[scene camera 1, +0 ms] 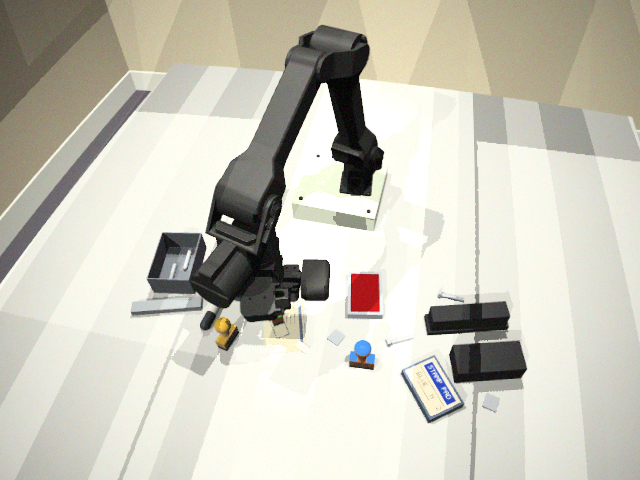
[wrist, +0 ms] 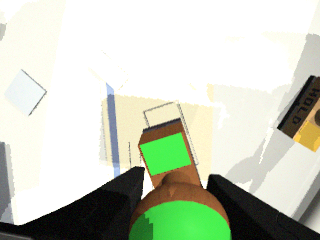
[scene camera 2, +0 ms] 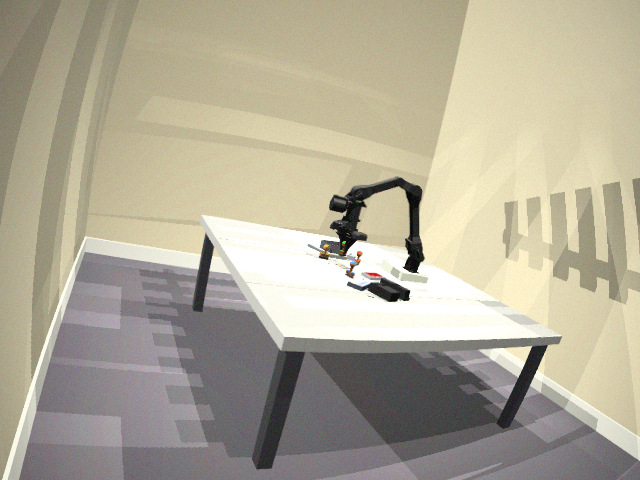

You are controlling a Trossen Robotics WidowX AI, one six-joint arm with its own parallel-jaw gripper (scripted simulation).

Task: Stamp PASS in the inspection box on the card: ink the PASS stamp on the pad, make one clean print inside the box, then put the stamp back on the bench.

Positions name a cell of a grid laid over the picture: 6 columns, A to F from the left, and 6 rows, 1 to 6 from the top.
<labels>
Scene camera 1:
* gripper: C4
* grey bin: B4
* stamp tin: E5
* grey bar: B4
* cream card: C5
</labels>
